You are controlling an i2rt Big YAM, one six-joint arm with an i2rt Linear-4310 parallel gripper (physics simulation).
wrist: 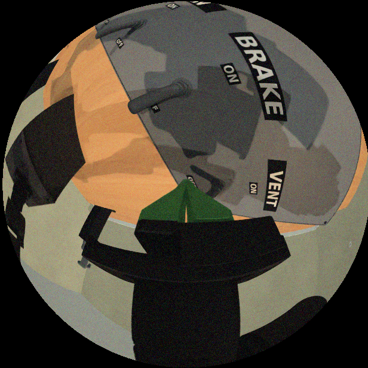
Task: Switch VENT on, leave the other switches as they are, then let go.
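Note:
The grey switch panel (345,100) fills the upper right of the wrist view. The VENT label (274,185) is at its lower right, with a small ON label (253,188) beside it. The dark VENT switch (209,176) lies toward its OFF label (191,181), which the fingertips partly cover; lever and shadow are hard to separate. My gripper (185,184) is shut and empty, its green tips over the panel's edge beside the OFF label, close to the lever. Contact cannot be told.
The BRAKE switch (159,97) points toward its OFF side, left of the BRAKE label (261,76). Another switch (121,28) is near the top left. The panel is on an orange wooden table (107,110). A dark block (52,145) is at the left.

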